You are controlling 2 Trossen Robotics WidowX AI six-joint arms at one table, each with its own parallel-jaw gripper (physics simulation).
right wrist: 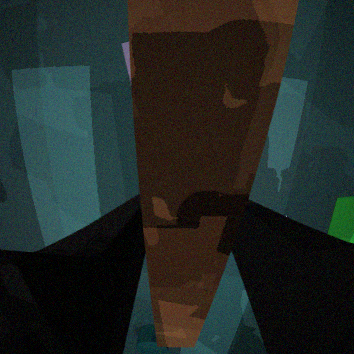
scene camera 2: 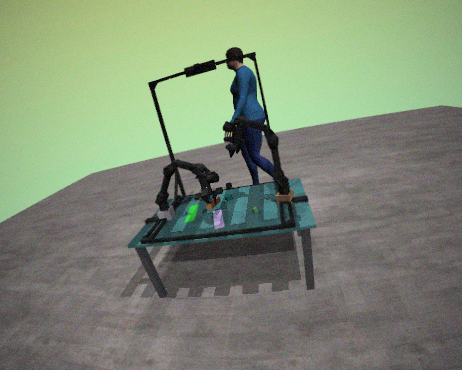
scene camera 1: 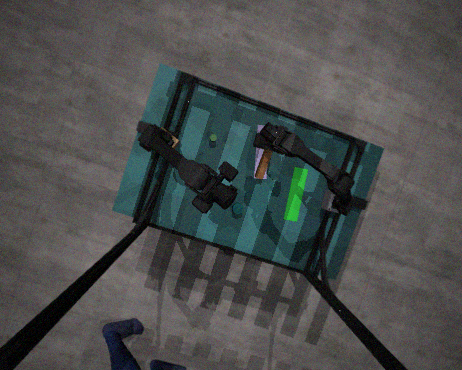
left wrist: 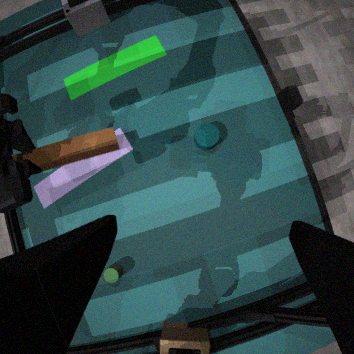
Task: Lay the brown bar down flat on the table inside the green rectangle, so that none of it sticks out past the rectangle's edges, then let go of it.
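Places are measured from the left arm's base along level axes (x ahead, y left, z up), in metres.
Pixels of known places: left gripper, between the fingertips: (scene camera 2: 233, 155) (left wrist: 203, 226); right gripper, between the fingertips: (right wrist: 186, 200) (scene camera 1: 269, 145) (left wrist: 37, 162); left arm's base, origin of its link: (scene camera 2: 284, 192); right arm's base, origin of its link: (scene camera 2: 164, 208) (scene camera 1: 339, 203).
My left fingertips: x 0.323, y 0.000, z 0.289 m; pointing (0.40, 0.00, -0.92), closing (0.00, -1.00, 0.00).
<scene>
Ahead of a thing's pixels: the offset from my left fingertips to its middle.
The brown bar {dx +0.083, dy +0.255, dz -0.239 m} (scene camera 1: 262, 164) (scene camera 2: 213, 204) (left wrist: 82, 145) (right wrist: 200, 125) is held above the table, partly over a lilac rectangle in scene camera 1. My right gripper (scene camera 1: 265, 145) (right wrist: 186, 200) is shut on it; the arm hides the bar's far end in scene camera 1. The green rectangle (scene camera 1: 296, 195) (scene camera 2: 192, 213) (left wrist: 115, 67) (right wrist: 343, 220) lies on the table, to the right of the bar in scene camera 1, with the bar outside it. My left gripper (scene camera 2: 231, 149) (left wrist: 203, 226) is open and empty, high above the table.
The lilac rectangle (scene camera 1: 260, 172) (scene camera 2: 218, 220) (left wrist: 46, 193) lies flat on the table. A teal disc {dx +0.154, dy -0.033, dz -0.339 m} (scene camera 1: 237, 208) (left wrist: 206, 136) and a small light-green cylinder {dx -0.159, dy +0.163, dz -0.338 m} (scene camera 1: 213, 137) (scene camera 2: 255, 210) (left wrist: 111, 275) stand apart from it. A black frame runs around the table's edges. A person stands behind the table in scene camera 2.
</scene>
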